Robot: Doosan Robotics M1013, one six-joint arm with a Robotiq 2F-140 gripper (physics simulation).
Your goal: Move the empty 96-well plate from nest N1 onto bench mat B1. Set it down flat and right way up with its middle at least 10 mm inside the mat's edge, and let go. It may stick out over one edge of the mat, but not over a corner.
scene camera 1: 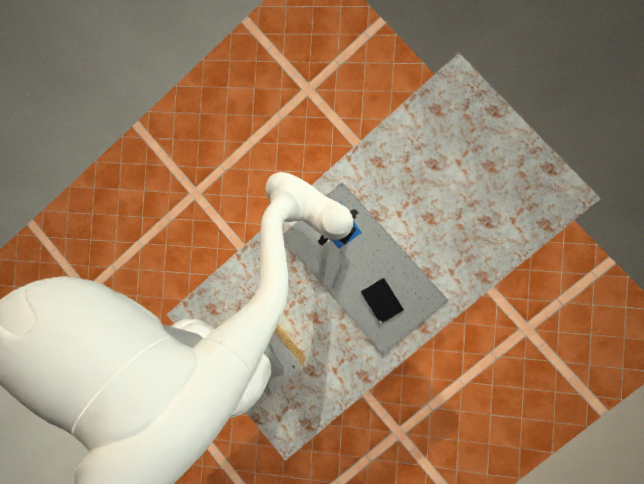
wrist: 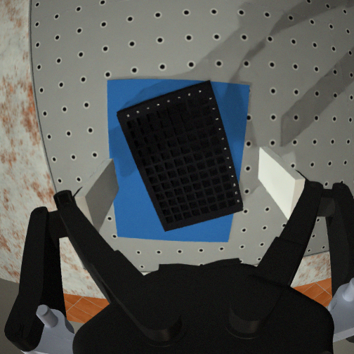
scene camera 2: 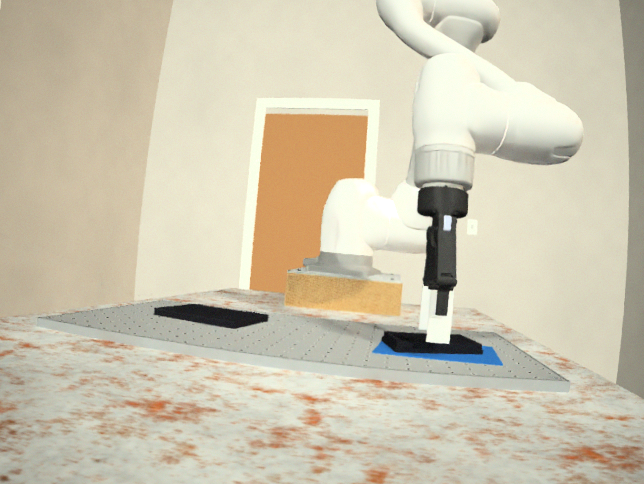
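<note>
The black 96-well plate lies on the blue bench mat B1, looking flat with its wells up. It is turned relative to the mat. In the wrist view its lower right corner reaches a little past the mat's right edge, its top right corner is at the top edge, and all four mat corners show. My gripper is open, with one pale fingertip on each side of the plate and gaps between. In scene camera 1 the arm hides part of the plate and gripper.
A low black rectangular block, which looks like nest N1, sits farther along the grey perforated board. The robot's base stands on a yellowish block on the mottled table.
</note>
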